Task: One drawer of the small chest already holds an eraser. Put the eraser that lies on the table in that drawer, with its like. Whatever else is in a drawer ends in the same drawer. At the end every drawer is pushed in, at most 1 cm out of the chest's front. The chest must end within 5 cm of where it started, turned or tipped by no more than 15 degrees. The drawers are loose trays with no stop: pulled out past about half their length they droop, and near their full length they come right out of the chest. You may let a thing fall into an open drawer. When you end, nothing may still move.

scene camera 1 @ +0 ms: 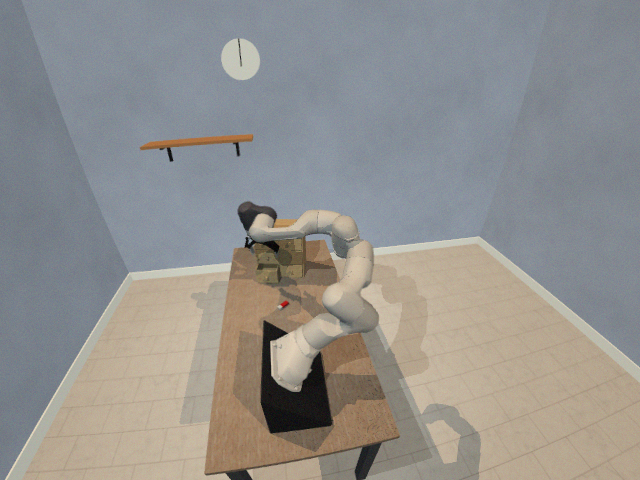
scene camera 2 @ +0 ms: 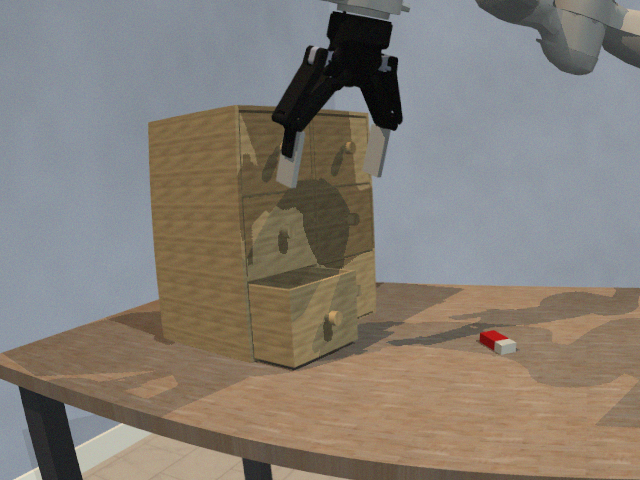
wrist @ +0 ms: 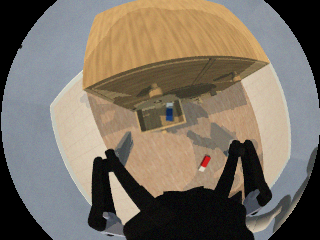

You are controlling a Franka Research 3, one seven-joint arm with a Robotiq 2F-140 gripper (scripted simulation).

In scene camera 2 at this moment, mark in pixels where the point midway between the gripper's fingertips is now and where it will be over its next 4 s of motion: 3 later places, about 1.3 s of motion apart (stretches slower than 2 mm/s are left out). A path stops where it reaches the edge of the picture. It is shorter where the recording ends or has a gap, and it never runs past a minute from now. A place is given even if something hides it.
My gripper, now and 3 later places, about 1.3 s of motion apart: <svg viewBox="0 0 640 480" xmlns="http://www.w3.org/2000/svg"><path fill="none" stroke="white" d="M331 178L392 97L410 121L455 193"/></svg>
